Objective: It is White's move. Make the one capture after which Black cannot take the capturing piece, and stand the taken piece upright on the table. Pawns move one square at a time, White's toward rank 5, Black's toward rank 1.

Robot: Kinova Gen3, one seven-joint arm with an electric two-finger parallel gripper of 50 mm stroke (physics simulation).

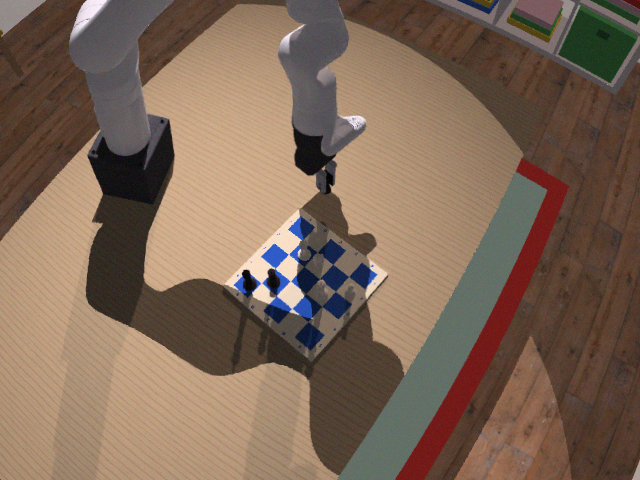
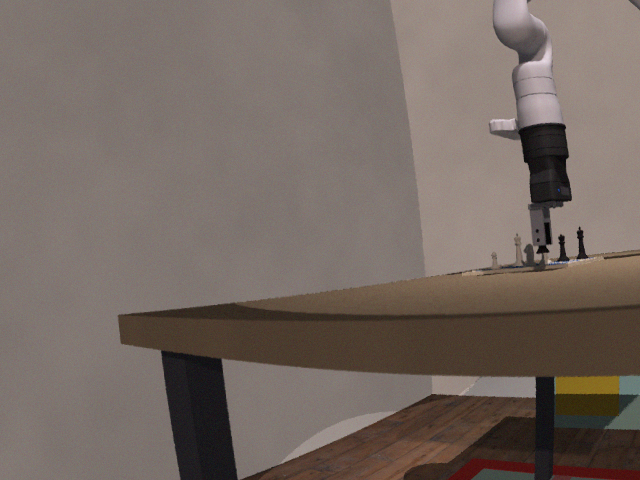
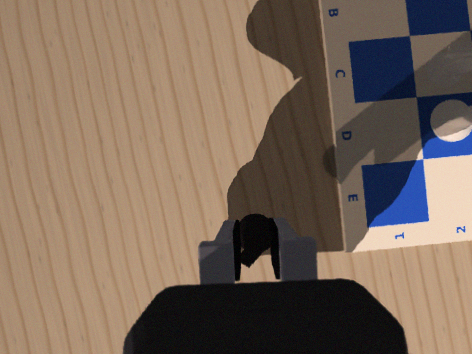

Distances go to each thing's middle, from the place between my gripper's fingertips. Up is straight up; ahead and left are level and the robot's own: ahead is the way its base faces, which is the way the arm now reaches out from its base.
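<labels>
Present position of my hand relative to the chessboard (image 1: 291,310): 18 cm to the left of it, 6 cm short of it, 4 cm above it.
</labels>
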